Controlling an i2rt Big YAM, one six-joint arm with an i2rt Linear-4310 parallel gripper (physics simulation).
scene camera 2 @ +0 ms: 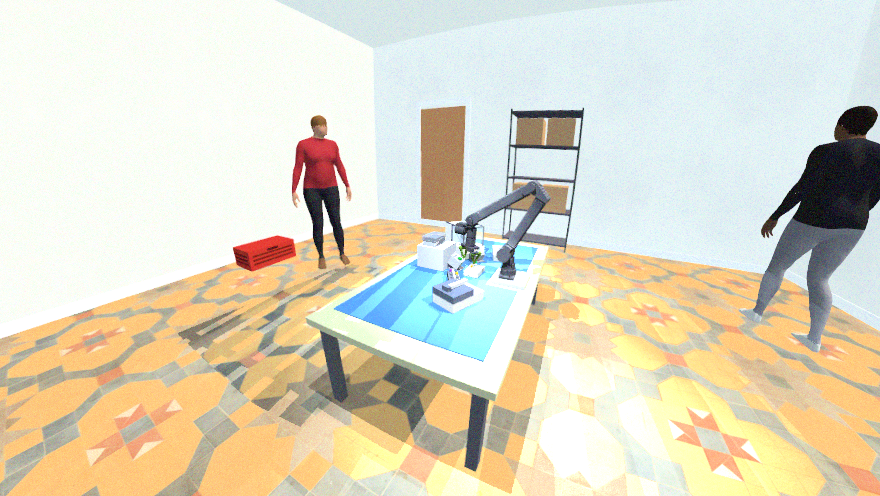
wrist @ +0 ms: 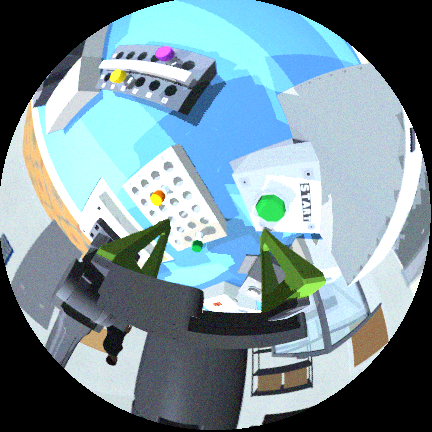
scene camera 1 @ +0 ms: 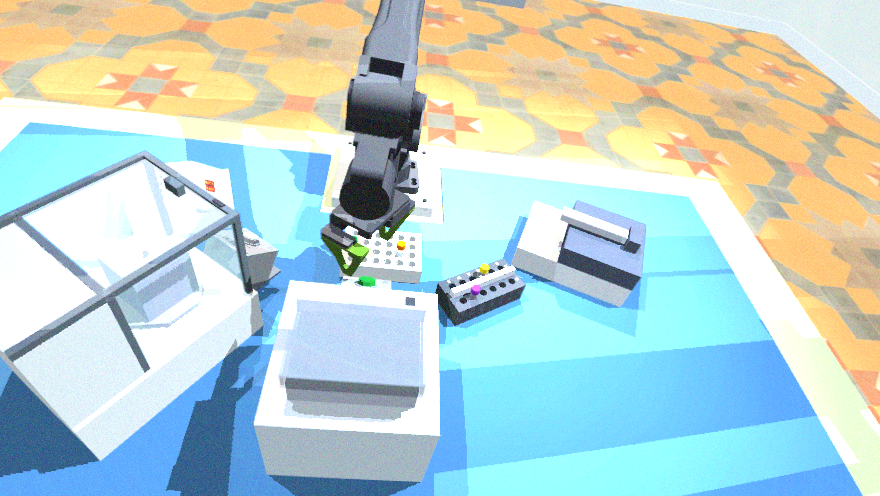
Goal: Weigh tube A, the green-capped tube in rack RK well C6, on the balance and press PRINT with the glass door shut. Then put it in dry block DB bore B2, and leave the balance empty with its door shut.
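Scene camera 1 shows the gripper [scene camera 1: 366, 256], open and holding nothing, as well as a grey lid [scene camera 1: 359, 346]. The wrist view takes in the gripper [wrist: 214, 228] too, along with a white box with green START button [wrist: 280, 185] and a glass-box balance [wrist: 336, 311].
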